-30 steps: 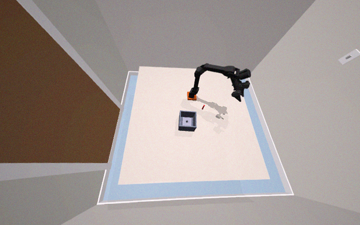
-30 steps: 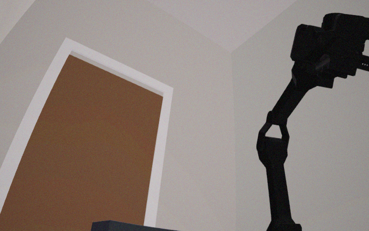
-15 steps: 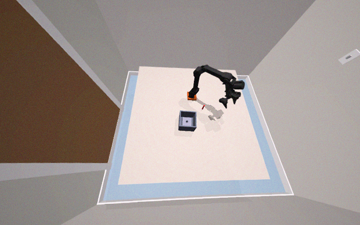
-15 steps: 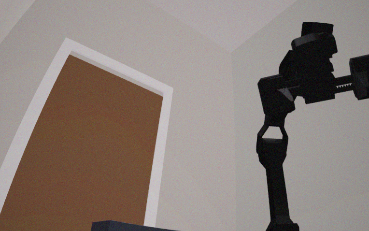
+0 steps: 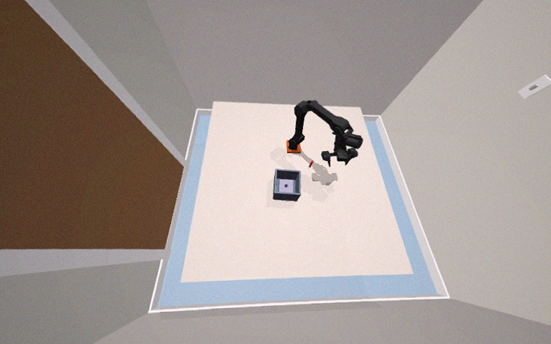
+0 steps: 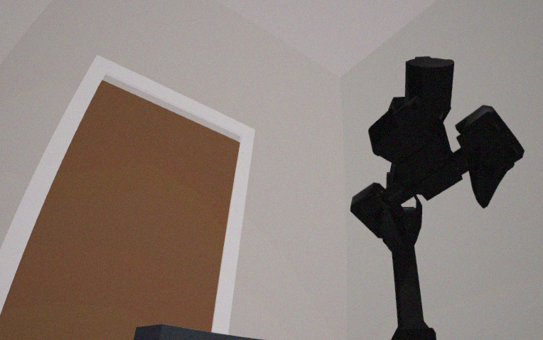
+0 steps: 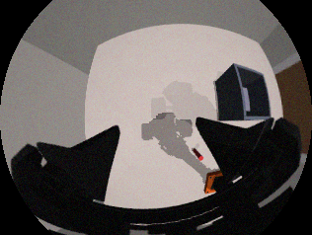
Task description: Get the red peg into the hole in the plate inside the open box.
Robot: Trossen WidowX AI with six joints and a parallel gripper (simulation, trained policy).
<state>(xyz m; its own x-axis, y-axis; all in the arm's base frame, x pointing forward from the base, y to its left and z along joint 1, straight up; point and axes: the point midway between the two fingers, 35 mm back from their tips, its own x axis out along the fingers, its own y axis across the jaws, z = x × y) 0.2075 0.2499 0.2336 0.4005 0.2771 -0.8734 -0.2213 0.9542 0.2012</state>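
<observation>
Right now the red peg is 18 cm below my gripper tip, 12 cm to the right of it and 9 cm behind it. From my gripper tip the other things lie so: pale plate (27 cm to the right, 18 cm below, 12 cm ahead).
</observation>
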